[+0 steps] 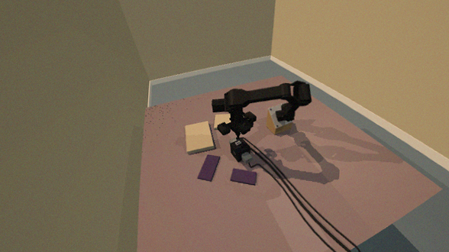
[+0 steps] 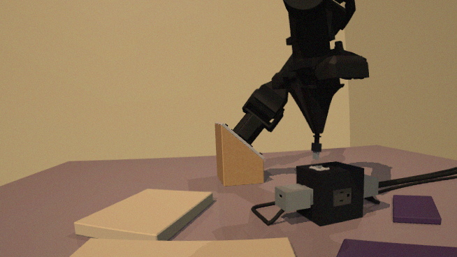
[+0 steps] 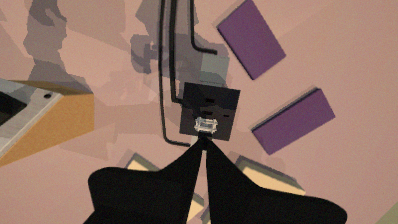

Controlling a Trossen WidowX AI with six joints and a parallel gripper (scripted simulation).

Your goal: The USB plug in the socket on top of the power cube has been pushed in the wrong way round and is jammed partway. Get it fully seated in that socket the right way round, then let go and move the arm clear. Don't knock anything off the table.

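My gripper tip is now 2 cm above the small USB plug. Also, from my gripper tip: pale USB socket: 6 cm below.
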